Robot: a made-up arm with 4 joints.
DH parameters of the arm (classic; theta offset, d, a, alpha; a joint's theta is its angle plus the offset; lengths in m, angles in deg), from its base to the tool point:
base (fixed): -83.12 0 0.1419 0
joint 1: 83.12 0.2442 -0.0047 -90
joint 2: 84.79 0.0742 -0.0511 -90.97
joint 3: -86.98 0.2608 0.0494 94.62
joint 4: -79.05 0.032 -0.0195 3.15
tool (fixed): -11.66 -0.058 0 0
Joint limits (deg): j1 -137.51..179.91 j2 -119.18..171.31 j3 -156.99..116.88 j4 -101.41..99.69
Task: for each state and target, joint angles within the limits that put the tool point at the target. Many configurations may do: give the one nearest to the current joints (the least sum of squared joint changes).
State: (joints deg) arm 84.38 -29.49 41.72 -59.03
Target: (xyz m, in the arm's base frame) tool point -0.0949 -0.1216 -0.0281
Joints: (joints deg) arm 60.54 -75.94 34.28 -58.62
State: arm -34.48 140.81 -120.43 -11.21
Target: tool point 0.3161 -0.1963 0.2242
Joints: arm -22.83 167.83 -122.01 -12.23
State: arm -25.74 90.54 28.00 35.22
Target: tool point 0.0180 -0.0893 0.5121
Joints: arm -12.87 90.43 75.94 73.84
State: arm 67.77 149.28 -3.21 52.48
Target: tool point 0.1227 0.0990 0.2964
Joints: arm 48.53 170.84 31.57 98.81
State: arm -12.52 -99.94 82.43 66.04
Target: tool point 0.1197 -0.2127 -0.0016
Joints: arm -55.34 -115.10 88.77 52.76
